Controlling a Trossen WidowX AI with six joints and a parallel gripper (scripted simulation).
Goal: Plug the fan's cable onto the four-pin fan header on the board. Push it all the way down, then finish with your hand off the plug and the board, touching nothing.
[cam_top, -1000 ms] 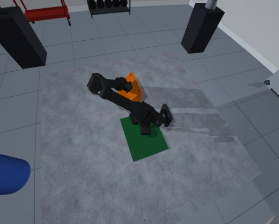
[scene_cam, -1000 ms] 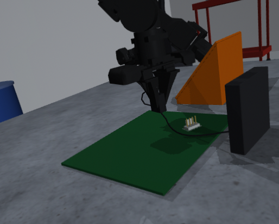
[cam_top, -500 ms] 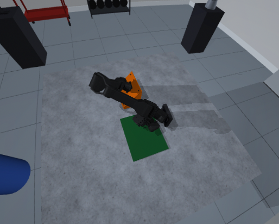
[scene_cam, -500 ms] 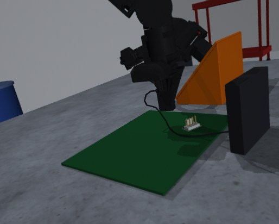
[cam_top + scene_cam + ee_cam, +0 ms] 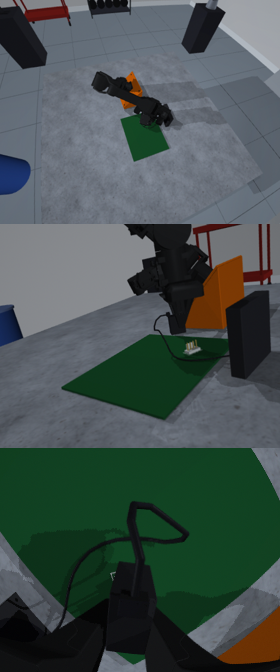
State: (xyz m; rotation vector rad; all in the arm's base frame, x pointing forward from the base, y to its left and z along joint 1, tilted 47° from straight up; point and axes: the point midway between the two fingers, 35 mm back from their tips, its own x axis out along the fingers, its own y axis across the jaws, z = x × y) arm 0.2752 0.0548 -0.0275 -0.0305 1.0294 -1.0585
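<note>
The white four-pin fan header lies 10 mm behind my gripper tip, 10 mm to the left of it and 60 mm below it. Also, from my gripper tip: black fan (10 mm behind, 130 mm to the left, 10 mm below); green board (60 mm ahead, 40 mm to the right, 80 mm below); black fan plug (10 mm ahead, 10 mm above).
</note>
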